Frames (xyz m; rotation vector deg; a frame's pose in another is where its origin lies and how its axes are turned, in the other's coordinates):
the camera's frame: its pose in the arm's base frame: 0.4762 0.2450 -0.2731 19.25 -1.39 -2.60
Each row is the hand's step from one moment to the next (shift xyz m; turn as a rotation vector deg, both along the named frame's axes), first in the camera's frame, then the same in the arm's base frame.
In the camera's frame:
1: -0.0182 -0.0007 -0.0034 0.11 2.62 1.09
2: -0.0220 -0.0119 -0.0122 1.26 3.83 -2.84
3: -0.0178 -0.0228 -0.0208 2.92 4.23 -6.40
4: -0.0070 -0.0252 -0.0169 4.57 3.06 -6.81
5: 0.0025 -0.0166 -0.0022 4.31 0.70 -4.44
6: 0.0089 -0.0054 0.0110 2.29 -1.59 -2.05
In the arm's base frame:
1: -0.0181 0.0013 -0.0037 0.18 2.11 1.90
2: -0.0221 -0.0061 -0.0158 1.50 4.49 -1.40
3: -0.0180 -0.0138 -0.0274 3.29 5.95 -4.60
4: -0.0075 -0.0179 -0.0244 4.90 4.90 -5.34
5: 0.0019 -0.0151 -0.0075 4.47 1.91 -3.89
6: 0.0083 -0.0091 0.0087 2.29 -0.94 -2.42

